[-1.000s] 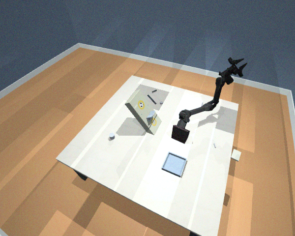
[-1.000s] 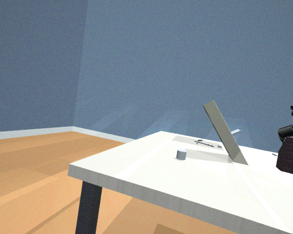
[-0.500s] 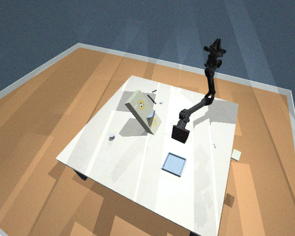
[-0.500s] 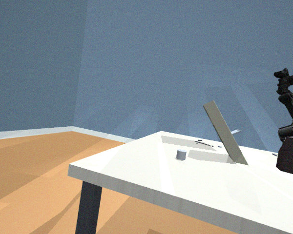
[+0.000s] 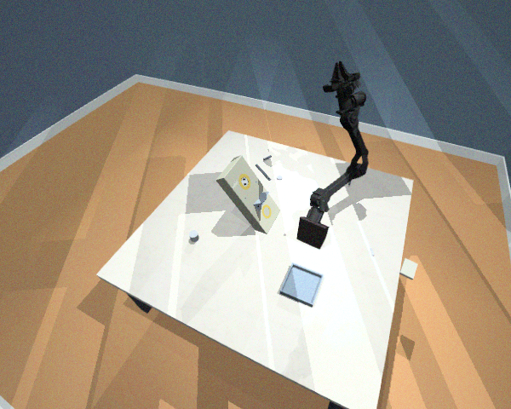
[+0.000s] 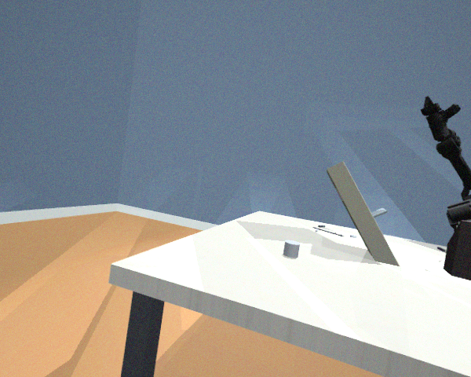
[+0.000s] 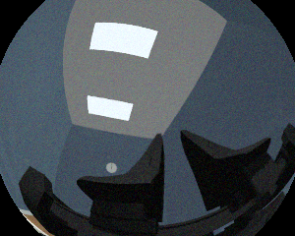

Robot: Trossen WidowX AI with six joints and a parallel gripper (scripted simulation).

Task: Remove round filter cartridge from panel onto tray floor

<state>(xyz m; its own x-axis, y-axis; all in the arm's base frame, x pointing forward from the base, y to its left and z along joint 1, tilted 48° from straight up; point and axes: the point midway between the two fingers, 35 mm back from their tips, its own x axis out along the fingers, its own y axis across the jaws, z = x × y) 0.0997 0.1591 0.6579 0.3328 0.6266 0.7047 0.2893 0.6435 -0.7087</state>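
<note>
Right now the round pale grey filter cartridge is 48 cm below my gripper tip, 44 cm to the left of it and 22 cm ahead of it. From my gripper tip the other things lie so: service panel: 55 cm below, 44 cm to the left, 17 cm ahead; then blue-grey tray: 69 cm below, 66 cm to the left, 25 cm behind.
</note>
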